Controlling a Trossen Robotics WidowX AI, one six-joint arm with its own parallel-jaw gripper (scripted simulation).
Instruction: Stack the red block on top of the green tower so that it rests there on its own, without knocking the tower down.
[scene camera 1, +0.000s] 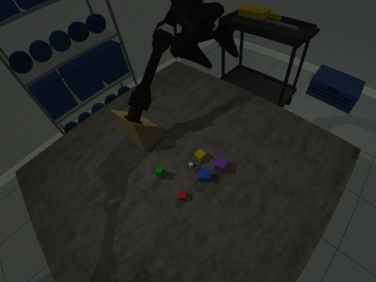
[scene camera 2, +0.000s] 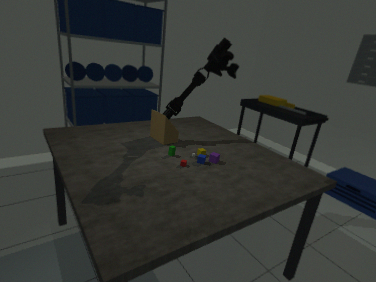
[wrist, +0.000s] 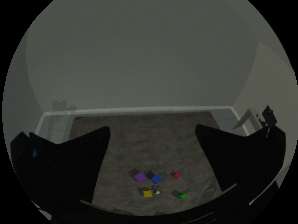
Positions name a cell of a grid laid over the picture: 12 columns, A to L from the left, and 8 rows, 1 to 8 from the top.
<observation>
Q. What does my gripper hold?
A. Nothing.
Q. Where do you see my gripper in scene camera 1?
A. H2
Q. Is my gripper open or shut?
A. Open.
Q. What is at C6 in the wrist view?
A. My gripper.
</observation>
